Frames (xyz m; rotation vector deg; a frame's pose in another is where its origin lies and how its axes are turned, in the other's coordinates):
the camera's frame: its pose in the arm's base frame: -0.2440 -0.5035 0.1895 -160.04 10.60 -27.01
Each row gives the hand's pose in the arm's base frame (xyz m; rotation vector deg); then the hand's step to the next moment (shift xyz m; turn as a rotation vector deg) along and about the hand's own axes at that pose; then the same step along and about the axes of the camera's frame.
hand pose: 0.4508 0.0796 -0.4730 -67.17 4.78 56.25
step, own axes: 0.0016 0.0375 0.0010 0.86 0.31 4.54
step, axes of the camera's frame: -0.0324 0.0075 0.0175 -1.83 -4.22 -0.57
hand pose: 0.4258 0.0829 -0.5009 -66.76 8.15 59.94
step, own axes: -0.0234 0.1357 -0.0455 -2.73 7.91 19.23
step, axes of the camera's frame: -0.1090 0.0851 0.0437 -15.12 -13.42 -5.57
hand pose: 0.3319 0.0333 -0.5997 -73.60 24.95 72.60
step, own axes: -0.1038 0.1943 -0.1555 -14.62 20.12 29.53
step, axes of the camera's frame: -0.1108 0.2378 -0.0622 -30.31 -15.40 -18.30
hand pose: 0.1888 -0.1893 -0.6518 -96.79 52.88 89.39
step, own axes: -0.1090 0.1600 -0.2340 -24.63 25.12 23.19
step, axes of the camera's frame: 0.0736 0.2218 -0.1940 -27.04 -11.64 -30.15
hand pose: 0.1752 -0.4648 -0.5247 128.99 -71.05 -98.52
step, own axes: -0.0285 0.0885 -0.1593 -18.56 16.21 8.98
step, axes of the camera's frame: 0.1326 0.0563 -0.1152 -11.49 -8.48 -22.00
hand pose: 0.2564 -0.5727 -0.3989 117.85 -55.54 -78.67
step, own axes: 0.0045 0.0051 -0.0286 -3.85 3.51 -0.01
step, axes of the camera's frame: 0.0292 0.0005 -0.0037 -0.54 -2.07 -4.75
